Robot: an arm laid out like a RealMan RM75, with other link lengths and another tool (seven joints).
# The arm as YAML. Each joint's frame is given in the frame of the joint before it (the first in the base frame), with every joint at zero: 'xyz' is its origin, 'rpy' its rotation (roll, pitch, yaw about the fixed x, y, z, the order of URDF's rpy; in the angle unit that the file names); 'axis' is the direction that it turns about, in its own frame. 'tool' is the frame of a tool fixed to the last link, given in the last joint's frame.
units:
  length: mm
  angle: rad
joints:
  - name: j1
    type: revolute
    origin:
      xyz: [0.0, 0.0, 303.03]
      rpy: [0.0, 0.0, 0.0]
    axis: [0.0, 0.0, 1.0]
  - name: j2
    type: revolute
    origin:
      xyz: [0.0, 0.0, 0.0]
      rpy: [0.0, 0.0, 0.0]
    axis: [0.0, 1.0, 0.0]
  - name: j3
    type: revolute
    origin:
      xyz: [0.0, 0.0, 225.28]
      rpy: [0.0, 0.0, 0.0]
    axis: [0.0, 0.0, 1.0]
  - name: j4
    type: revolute
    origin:
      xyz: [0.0, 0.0, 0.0]
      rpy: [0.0, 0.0, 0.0]
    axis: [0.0, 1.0, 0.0]
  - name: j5
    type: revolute
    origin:
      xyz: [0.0, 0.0, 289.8]
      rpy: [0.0, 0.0, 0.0]
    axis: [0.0, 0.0, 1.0]
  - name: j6
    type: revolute
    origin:
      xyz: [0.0, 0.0, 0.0]
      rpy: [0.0, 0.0, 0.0]
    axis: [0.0, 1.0, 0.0]
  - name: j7
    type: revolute
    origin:
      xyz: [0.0, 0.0, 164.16]
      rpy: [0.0, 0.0, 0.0]
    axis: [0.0, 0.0, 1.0]
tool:
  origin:
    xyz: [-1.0, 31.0, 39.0]
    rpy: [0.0, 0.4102, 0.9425]
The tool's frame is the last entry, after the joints.
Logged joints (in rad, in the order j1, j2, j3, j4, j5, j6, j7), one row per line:
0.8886, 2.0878, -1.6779, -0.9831, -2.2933, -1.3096, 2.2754
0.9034, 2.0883, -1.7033, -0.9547, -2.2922, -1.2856, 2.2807
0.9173, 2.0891, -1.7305, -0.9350, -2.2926, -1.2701, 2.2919
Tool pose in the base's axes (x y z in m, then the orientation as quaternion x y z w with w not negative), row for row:
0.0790, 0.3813, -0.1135, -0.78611, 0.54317, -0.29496, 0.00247
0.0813, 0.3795, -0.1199, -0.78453, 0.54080, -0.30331, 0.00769
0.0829, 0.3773, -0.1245, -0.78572, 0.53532, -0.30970, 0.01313
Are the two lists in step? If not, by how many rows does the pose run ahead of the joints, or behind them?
The pose runs 1 row ahead of the joints: the pose in row i belongs to the joints in row i + 1.
